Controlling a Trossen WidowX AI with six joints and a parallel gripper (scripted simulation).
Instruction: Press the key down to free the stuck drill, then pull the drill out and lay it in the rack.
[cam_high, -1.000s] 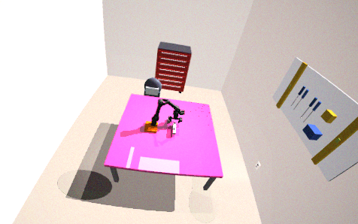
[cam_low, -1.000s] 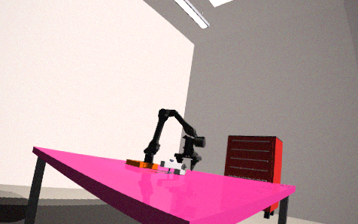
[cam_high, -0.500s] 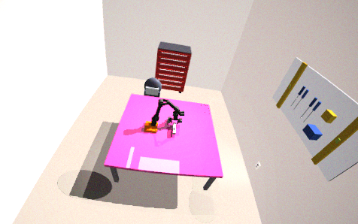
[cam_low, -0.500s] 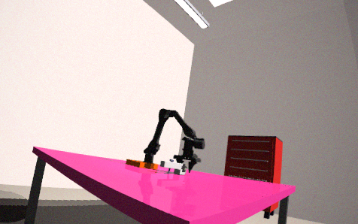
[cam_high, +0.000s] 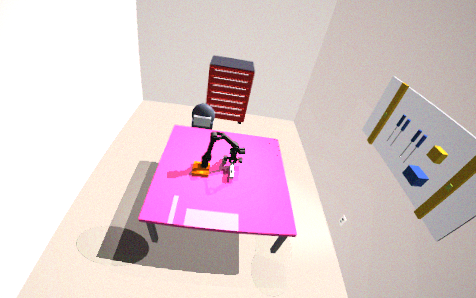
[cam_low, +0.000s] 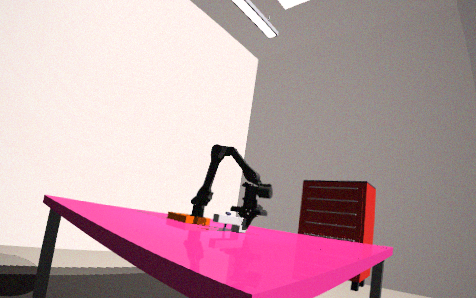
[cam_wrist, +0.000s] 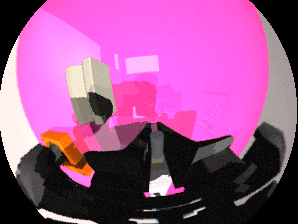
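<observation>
My gripper tip is 5 cm to the left of the grey drill and 3 cm below it. The rest, counted from my gripper tip: blue piece: 1 cm ahead, 14 cm to the right, 3 cm above.
</observation>
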